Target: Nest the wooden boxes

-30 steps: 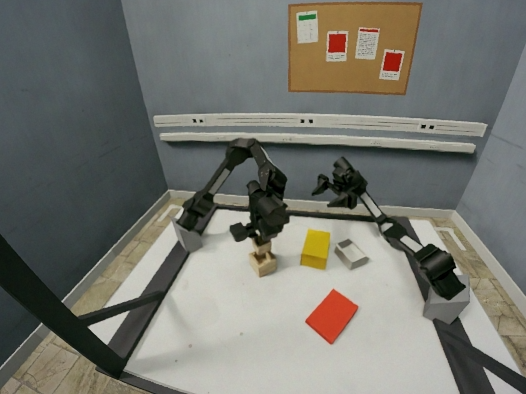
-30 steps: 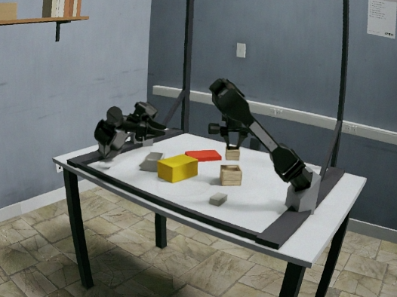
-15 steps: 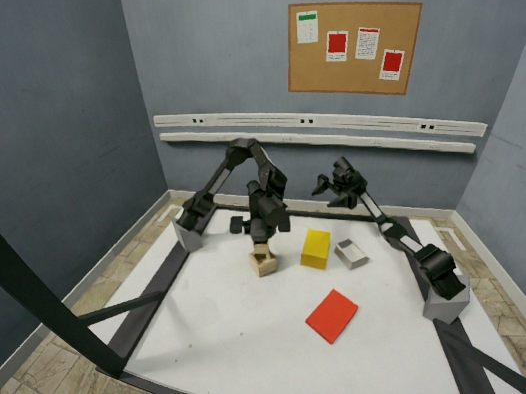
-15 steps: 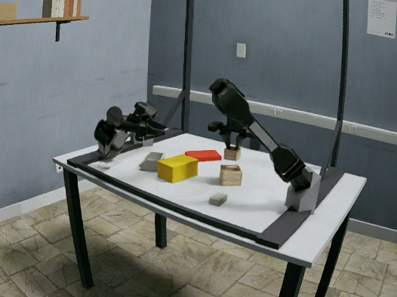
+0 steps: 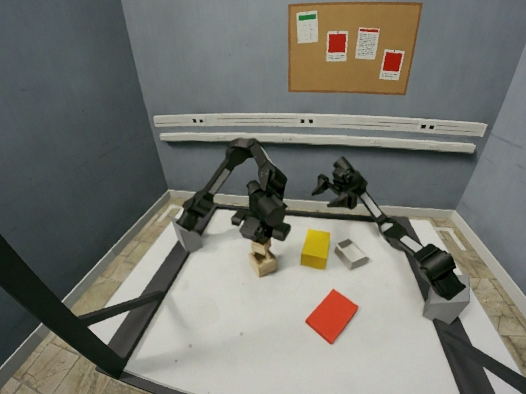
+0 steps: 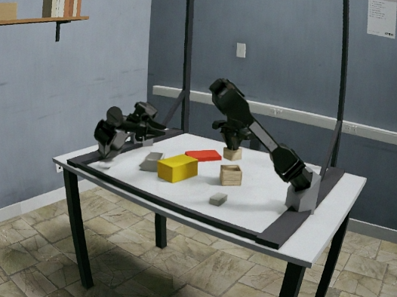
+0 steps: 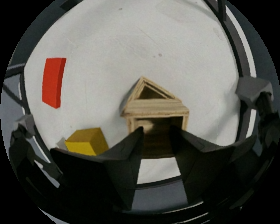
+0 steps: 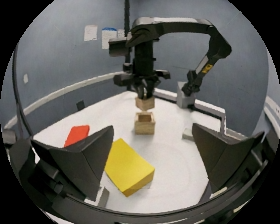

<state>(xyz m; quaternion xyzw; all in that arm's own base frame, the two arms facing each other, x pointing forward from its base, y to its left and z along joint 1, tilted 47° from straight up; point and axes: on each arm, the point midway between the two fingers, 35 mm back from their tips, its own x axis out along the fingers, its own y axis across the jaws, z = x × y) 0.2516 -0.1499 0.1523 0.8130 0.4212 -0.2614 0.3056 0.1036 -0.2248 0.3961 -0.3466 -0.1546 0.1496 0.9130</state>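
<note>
The small wooden box lies 5 cm below my left hand. Round my left hand: flat red block (11 cm behind, 26 cm to the right, 15 cm below); grey tray (14 cm ahead, 30 cm to the right, 13 cm below); small grey block (16 cm ahead, 9 cm to the left, 14 cm below).
</note>
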